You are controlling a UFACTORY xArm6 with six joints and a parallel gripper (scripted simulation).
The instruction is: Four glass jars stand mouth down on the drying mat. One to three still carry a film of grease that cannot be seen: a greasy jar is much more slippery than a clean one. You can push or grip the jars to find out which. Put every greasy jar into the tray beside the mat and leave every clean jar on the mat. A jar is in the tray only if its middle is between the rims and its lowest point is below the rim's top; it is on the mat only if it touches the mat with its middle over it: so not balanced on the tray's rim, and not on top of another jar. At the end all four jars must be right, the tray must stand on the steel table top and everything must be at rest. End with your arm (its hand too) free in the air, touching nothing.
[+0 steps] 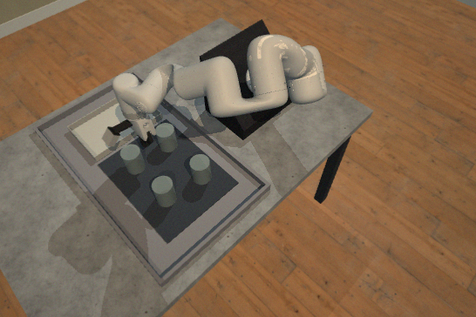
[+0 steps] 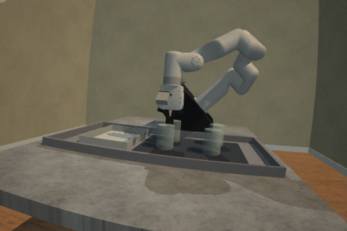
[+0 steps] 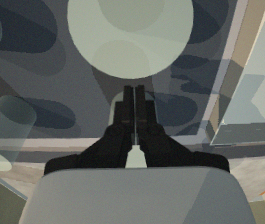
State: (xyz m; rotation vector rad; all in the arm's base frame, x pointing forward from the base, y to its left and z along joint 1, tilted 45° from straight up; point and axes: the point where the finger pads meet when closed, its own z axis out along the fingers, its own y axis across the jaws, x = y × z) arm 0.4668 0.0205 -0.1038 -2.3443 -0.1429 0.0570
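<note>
The dark mat is 100 mm to the left of my hand and 90 mm below it. Also, from my hand: cream tray 220 mm to the right, 90 mm below, 20 mm ahead.
</note>
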